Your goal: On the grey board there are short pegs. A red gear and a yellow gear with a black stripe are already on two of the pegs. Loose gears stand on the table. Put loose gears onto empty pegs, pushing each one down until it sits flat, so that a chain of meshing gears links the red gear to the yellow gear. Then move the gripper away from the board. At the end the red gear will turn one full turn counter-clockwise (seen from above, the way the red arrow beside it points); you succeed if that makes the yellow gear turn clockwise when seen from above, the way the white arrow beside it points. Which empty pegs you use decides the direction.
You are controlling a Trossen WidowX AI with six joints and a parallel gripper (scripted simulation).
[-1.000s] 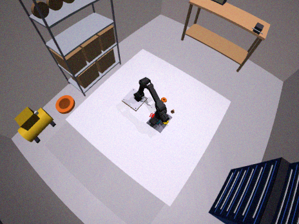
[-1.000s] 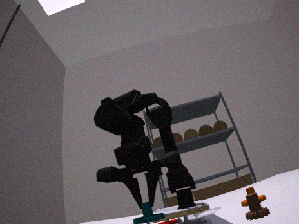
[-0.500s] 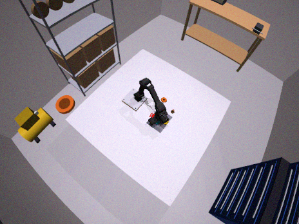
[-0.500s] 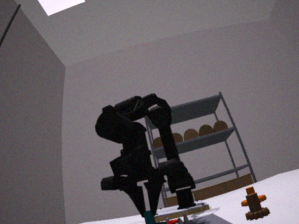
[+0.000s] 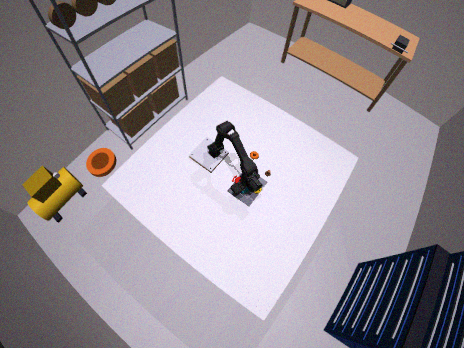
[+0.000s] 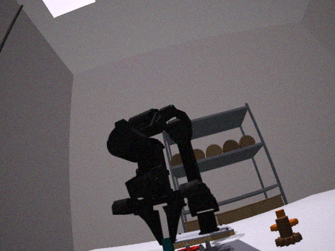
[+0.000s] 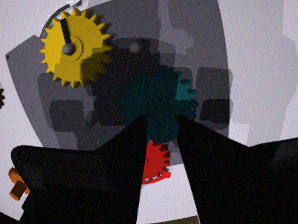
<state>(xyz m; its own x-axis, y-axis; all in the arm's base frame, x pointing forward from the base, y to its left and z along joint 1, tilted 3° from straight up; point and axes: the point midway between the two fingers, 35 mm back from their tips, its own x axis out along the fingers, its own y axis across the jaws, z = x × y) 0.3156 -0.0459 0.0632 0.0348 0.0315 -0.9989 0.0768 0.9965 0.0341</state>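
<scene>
Now: the teal gear 1 cm below my gripper tip. Also, from my gripper tip: brown gear: 20 cm to the left, 3 cm below, 3 cm ahead; red gear: 6 cm behind, 3 cm below, 2 cm to the left; yellow gear: 6 cm to the left, 5 cm ahead, 3 cm below.
</scene>
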